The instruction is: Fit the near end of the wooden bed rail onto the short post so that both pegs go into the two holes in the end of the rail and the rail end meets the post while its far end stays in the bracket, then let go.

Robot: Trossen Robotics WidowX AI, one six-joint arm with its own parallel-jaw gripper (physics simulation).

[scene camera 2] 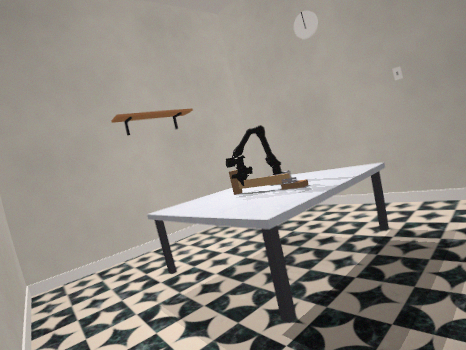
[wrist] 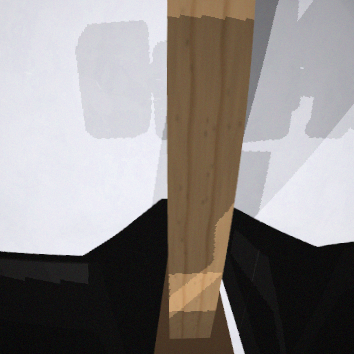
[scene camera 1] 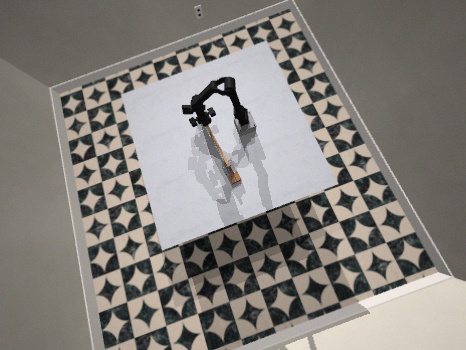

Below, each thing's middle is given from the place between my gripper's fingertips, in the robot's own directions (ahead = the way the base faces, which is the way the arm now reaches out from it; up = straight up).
The wooden bed rail (wrist: 208, 57) is 17 cm to the left of my hand, 3 cm behind it and 1 cm above it.
